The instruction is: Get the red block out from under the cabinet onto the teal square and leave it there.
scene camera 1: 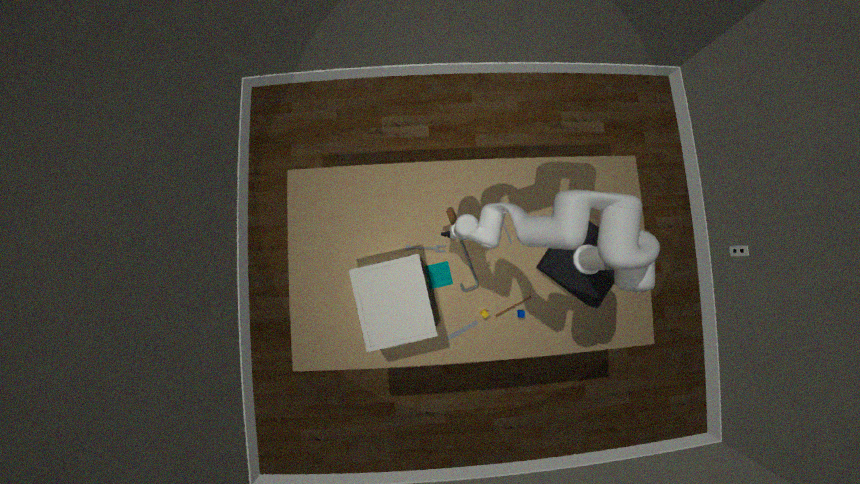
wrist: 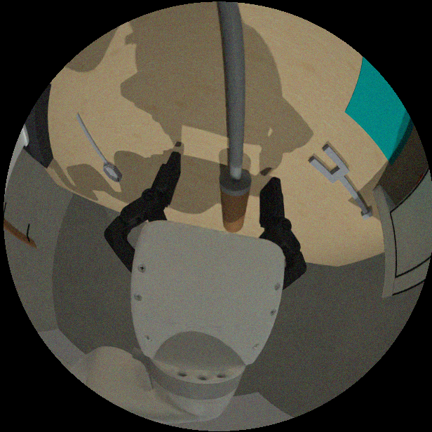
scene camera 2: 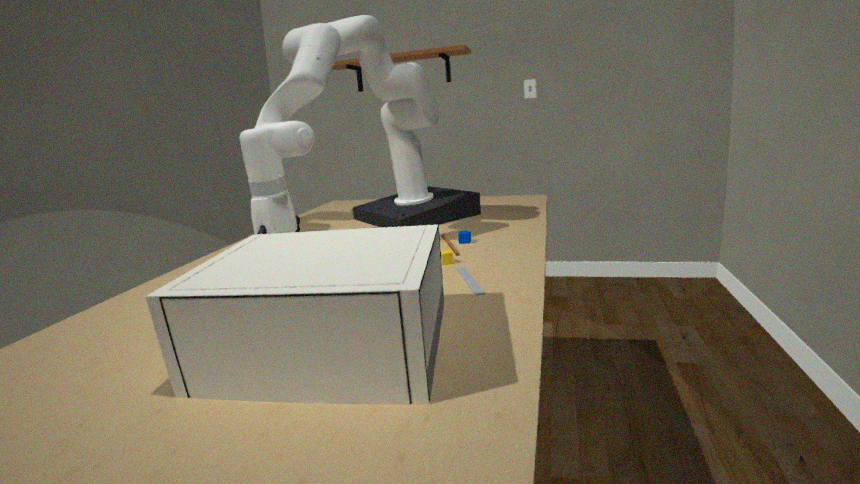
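Seen in the pictures: arm's base, origin of its link: [scene camera 1: 587,259] [scene camera 2: 414,200].
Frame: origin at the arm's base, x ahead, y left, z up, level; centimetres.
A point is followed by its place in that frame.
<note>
The white cabinet [scene camera 1: 394,300] @(x 80.1, y 15.6, z 8.1 cm) [scene camera 2: 288,343] @(x 93.6, y 20.6, z 2.3 cm) [wrist: 412,235] stands on the table. The teal square [scene camera 1: 441,274] @(x 61.8, y 6.6, z -5.4 cm) [wrist: 377,107] lies beside its open side. The red block is not clearly visible; a tiny reddish speck shows in the shadow under the cabinet in the wrist view, too small to tell. A grey hooked rod [scene camera 1: 468,263] @(x 50.4, y 1.8, z -4.0 cm) [wrist: 235,90] with a brown handle [scene camera 1: 451,214] @(x 57.9, y -18.7, z -2.0 cm) [wrist: 234,207] lies on the table, its hook near the teal square. My gripper [scene camera 1: 445,234] @(x 53.5, y -10.5, z -3.6 cm) [scene camera 2: 279,228] [wrist: 224,171] is open above it, with the handle end of the rod between the spread fingers in the wrist view, not gripped.
A grey forked tool [scene camera 1: 424,248] @(x 69.1, y -4.5, z -4.9 cm) [wrist: 345,180] lies near the cabinet's corner. A yellow block [scene camera 1: 485,313] @(x 43.4, y 22.6, z -2.9 cm) [scene camera 2: 446,257] @(x 44.8, y 23.6, z -3.8 cm), a blue block [scene camera 1: 521,313] @(x 28.1, y 22.8, z -2.9 cm) [scene camera 2: 464,237] @(x 29.0, y 23.5, z -3.9 cm), a brown stick [scene camera 1: 513,305] @(x 30.8, y 19.8, z -4.9 cm) [scene camera 2: 450,245] @(x 32.4, y 20.9, z -4.9 cm) and a grey strip [scene camera 1: 462,329] @(x 52.7, y 29.9, z -5.3 cm) [scene camera 2: 470,281] @(x 53.8, y 30.8, z -5.3 cm) lie along one side.
</note>
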